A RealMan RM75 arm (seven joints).
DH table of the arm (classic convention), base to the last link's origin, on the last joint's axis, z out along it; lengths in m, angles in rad. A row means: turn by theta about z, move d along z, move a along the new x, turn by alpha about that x. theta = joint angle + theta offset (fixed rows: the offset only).
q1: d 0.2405; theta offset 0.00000; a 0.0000; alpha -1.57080
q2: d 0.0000; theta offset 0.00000; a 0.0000; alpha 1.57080
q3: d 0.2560; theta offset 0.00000; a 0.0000; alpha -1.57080
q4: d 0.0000; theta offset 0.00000; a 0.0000; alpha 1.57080
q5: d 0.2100; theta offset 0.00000; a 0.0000; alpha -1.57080
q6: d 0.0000; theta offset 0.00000; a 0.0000; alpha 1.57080
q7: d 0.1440; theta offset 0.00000; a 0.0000; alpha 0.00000
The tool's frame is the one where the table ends.
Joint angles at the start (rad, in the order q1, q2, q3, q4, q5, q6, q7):
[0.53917, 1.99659, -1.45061, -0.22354, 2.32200, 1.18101, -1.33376]
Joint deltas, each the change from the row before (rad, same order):
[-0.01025, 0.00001, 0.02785, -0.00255, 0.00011, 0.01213, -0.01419]
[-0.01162, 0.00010, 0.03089, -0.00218, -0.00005, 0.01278, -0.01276]
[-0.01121, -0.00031, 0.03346, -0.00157, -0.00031, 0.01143, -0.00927]
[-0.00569, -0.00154, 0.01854, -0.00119, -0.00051, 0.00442, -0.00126]
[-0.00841, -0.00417, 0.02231, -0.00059, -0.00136, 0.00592, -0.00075]
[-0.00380, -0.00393, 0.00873, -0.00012, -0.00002, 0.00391, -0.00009]
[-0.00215, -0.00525, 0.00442, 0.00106, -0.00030, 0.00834, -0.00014]
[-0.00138, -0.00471, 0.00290, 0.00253, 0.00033, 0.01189, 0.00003]
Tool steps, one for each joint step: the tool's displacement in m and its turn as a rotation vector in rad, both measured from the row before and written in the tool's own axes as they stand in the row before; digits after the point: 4 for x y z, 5 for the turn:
[-0.0030, -0.0001, -0.0040, -0.00805, -0.02805, -0.00329]
[-0.0032, -0.0005, -0.0047, -0.00701, -0.03143, -0.00078]
[-0.0040, -0.0007, -0.0049, -0.00482, -0.03414, 0.00227]
[-0.0030, -0.0007, -0.0029, -0.00047, -0.01917, 0.00307]
[-0.0041, -0.0014, -0.0047, 0.00205, -0.02313, 0.00341]
[-0.0026, -0.0007, -0.0026, 0.00077, -0.00976, -0.00001]
[-0.0023, 0.0000, -0.0023, -0.00323, -0.00391, -0.00214]
[-0.0016, 0.0005, -0.0020, -0.00661, -0.00179, -0.00098]

